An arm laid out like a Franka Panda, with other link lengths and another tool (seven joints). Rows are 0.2 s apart.
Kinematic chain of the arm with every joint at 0, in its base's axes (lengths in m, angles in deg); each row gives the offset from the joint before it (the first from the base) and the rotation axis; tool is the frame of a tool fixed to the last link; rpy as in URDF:
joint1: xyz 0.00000 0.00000 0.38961 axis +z
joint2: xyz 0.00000 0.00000 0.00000 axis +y
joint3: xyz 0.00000 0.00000 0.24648 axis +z
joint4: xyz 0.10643 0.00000 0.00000 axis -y
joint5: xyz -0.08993 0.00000 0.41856 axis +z
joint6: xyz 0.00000 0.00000 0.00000 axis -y
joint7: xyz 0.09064 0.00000 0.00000 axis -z
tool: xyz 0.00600 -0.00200 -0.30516 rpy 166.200 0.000 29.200
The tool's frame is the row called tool.
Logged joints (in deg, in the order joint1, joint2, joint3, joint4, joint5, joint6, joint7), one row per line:
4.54 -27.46 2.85 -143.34 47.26 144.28 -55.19
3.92 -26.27 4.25 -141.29 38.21 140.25 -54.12
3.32 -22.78 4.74 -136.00 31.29 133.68 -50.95
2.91 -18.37 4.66 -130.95 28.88 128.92 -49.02
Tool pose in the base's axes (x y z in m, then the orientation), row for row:
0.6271 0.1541 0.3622 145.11 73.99 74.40
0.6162 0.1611 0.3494 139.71 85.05 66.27
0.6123 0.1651 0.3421 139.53 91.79 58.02
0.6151 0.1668 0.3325 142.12 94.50 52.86
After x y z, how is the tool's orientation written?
As a rotation vector, in degrees.
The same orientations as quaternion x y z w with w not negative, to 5 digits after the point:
0.81032 0.41317 0.41546 0.00810
0.79129 0.48170 0.37534 0.03074
0.78886 0.51896 0.32803 0.02787
0.79538 0.52888 0.29583 0.01162

